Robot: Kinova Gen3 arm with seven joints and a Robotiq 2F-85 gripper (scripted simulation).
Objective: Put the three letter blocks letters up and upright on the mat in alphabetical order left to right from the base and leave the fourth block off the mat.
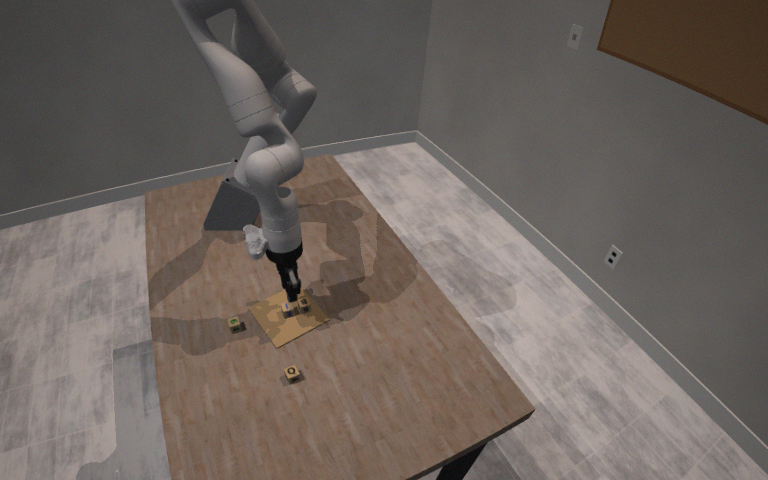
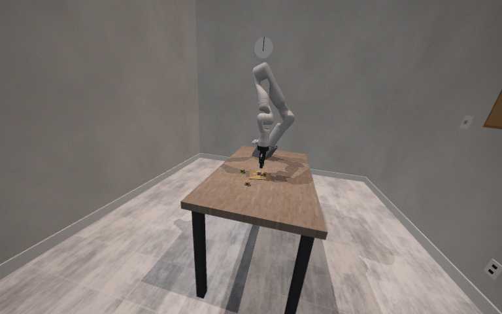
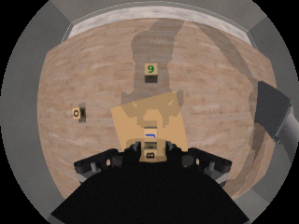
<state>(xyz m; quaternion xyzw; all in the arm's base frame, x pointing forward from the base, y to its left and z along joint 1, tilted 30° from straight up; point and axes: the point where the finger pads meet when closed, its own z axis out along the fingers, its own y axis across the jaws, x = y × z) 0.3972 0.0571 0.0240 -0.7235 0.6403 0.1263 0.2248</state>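
My gripper is now 18 cm short of the block, 3 cm to the left of it and 7 cm above it. Also, from my hand: tan mat 1 cm ahead, 1 cm to the right, 8 cm below.
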